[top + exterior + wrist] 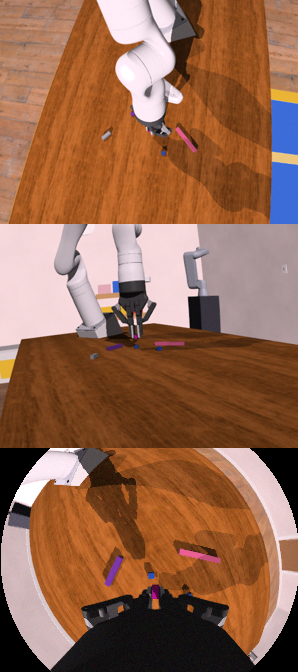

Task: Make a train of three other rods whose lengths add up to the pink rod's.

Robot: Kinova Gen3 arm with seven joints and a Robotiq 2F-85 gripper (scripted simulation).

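The purple rod lies 6 cm behind my hand, 5 cm to the right of it and 5 cm below it. The rest, counted from my hand: small blue rod: 5 cm below, 5 cm ahead, 4 cm to the left; then magenta rod: 1 cm below; then pink rod: 10 cm to the left, 5 cm below.
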